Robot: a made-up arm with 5 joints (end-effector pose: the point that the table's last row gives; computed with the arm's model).
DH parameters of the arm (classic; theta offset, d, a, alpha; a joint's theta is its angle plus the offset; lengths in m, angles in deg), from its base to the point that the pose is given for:
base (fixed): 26.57 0 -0.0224 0
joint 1: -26.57 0.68 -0.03 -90
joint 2: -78.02 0 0.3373 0
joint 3: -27.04 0 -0.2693 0
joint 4: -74.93 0.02 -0.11 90
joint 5: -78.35 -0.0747 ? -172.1
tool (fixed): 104.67 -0.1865 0 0
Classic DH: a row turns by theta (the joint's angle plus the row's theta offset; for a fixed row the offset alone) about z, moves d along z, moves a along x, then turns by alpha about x.
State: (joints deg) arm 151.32 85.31 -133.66 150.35 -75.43
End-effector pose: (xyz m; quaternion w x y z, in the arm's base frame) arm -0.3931 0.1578 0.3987 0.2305 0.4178 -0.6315 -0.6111
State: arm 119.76 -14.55 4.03 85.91 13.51
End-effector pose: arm -0.0058 -0.0070 0.6278 0.4643 -0.5185 0.2148 0.6852
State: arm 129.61 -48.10 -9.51 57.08 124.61
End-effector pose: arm -0.1017 0.0564 0.7629 0.9954 -0.0091 -0.0651 0.0696
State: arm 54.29 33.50 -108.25 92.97 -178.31
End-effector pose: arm 0.2493 0.4512 0.7827 0.4524 -0.2077 -0.0859 -0.8630
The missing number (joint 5, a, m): 0.0253
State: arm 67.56 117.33 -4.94 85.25 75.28
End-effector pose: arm -0.0460 -0.0911 0.6316 0.1465 0.9227 -0.3487 -0.0740
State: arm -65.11 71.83 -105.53 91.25 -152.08
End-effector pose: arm 0.2293 -0.4147 0.3901 0.6152 0.4815 -0.2172 0.5852
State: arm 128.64 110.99 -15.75 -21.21 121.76
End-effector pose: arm 0.0264 -0.0981 0.3491 0.7626 -0.5091 -0.3874 0.0963
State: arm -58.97 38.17 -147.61 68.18 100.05
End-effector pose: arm 0.2844 -0.5053 1.0167 0.1739 0.0502 -0.3292 -0.9267
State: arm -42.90 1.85 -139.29 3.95 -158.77
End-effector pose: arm 0.1527 -0.0952 1.3963 0.1977 -0.8762 0.1766 0.4025
